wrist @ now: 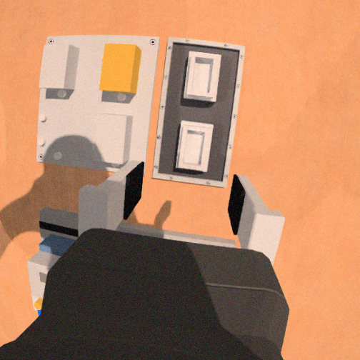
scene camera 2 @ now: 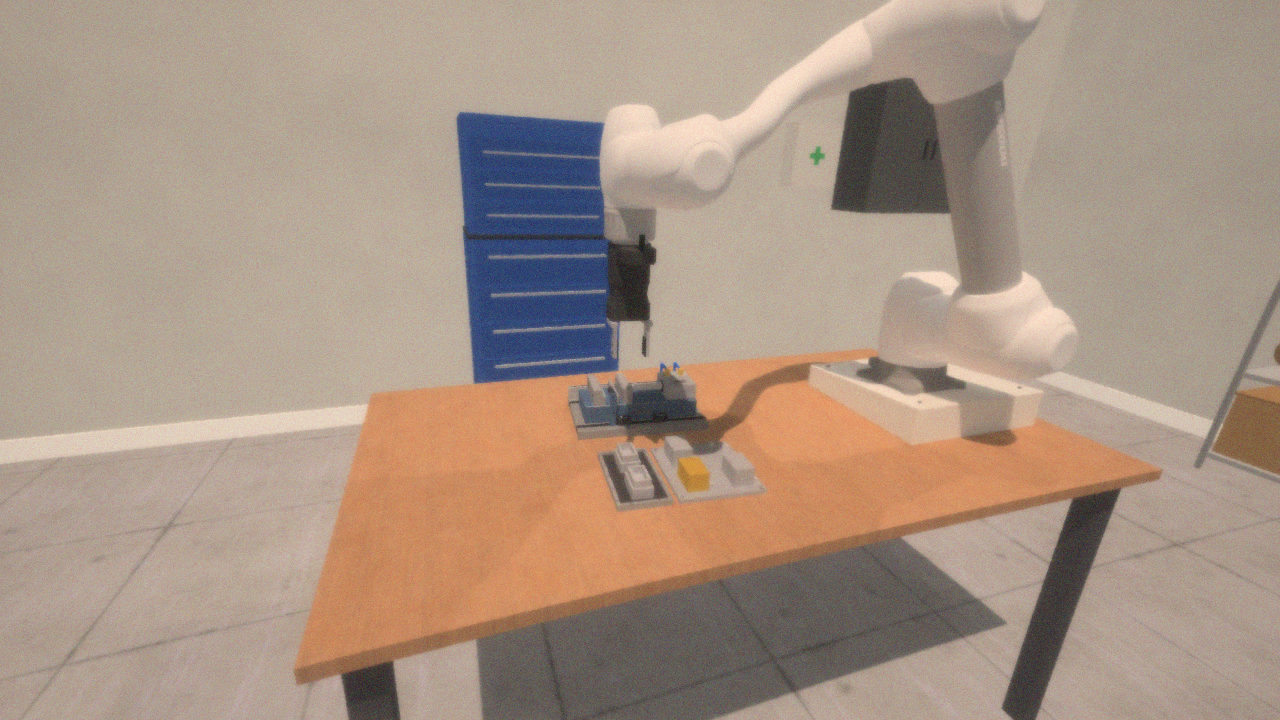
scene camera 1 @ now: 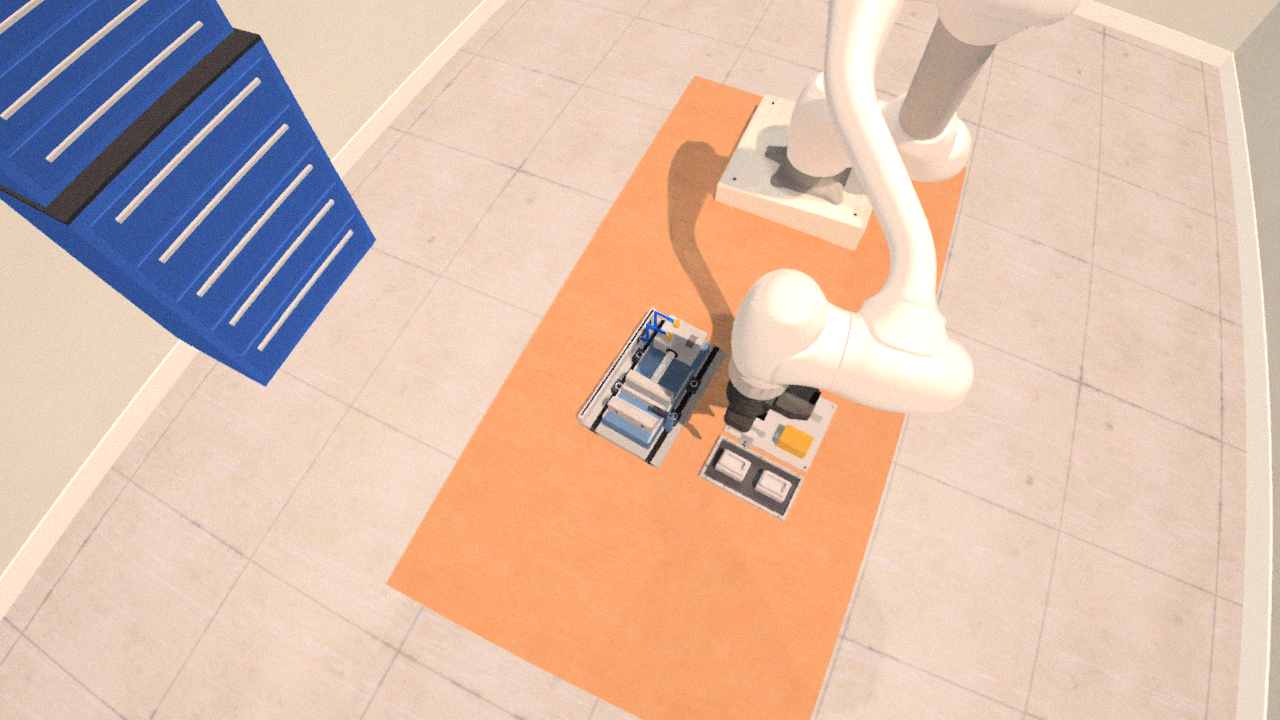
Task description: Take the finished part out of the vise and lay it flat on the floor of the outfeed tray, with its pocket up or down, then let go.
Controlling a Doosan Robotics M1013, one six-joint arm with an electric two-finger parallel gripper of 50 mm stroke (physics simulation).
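Places are measured from the arm's base along level axes (x ahead, y left, z up), in millimetres.
Pixels of known places: gripper, fingertip midpoint: [scene camera 2: 630,356] [scene camera 1: 751,430]; arm's base, origin of the base link: [scene camera 2: 908,381] [scene camera 1: 814,170].
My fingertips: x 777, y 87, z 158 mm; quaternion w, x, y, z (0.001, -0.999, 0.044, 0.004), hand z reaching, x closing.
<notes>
Ahead of a thing's pixels: the offset from my fingertips to its top centre. "pt": to the spot under its first point.
The outfeed tray [scene camera 1: 753,474] [scene camera 2: 642,504] [wrist: 200,111] has a dark floor and a light rim. Two pale parts lie flat in it, pockets up: one part @(5 mm ahead, 87 mm left, 193 mm down) [scene camera 1: 773,484] [scene camera 2: 638,480] [wrist: 201,76] in its far half in the wrist view, the other part @(2 mm back, 3 mm right, 193 mm down) [scene camera 1: 732,462] [scene camera 2: 626,456] [wrist: 194,145] nearer the fingers. The blue and grey vise @(94 mm back, 217 mm right, 135 mm down) [scene camera 1: 666,365] [scene camera 2: 662,407] stands beside the tray; I cannot tell whether its jaws hold a part. My gripper [scene camera 2: 631,344] [wrist: 186,186] is open and empty, high above the table. The arm hides much of it in scene camera 1.
A light plate @(146 mm back, 54 mm left, 226 mm down) [scene camera 1: 821,413] [scene camera 2: 716,489] [wrist: 85,110] beside the tray bears a yellow block @(99 mm back, 95 mm left, 190 mm down) [scene camera 1: 794,440] [scene camera 2: 692,472] [wrist: 119,68] and pale blocks. Blue nozzles @(pt 229 mm back, 272 mm right, 214 mm down) [scene camera 1: 657,326] stand at one end of the vise. A blue cabinet [scene camera 2: 537,304] stands behind the table.
</notes>
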